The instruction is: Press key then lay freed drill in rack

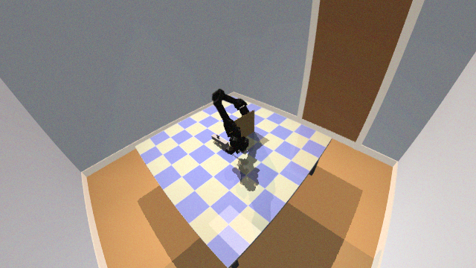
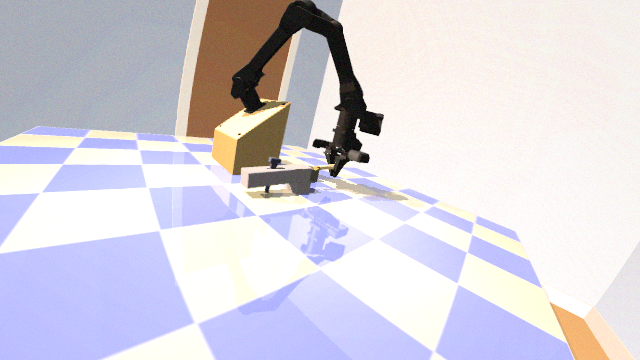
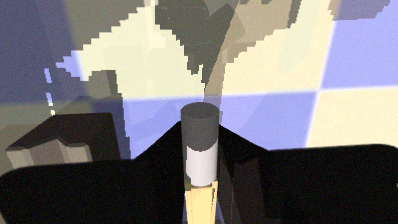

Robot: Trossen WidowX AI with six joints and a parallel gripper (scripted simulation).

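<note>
The dark block is 7 cm behind my gripper tip, 4 cm to the right of it and 2 cm below it. Also, from my gripper tip: drill: 4 cm to the right, 3 cm above; grey block housing: 20 cm to the right, 2 cm ahead; blue-grey key: 23 cm to the right, 2 cm ahead, 2 cm above.
</note>
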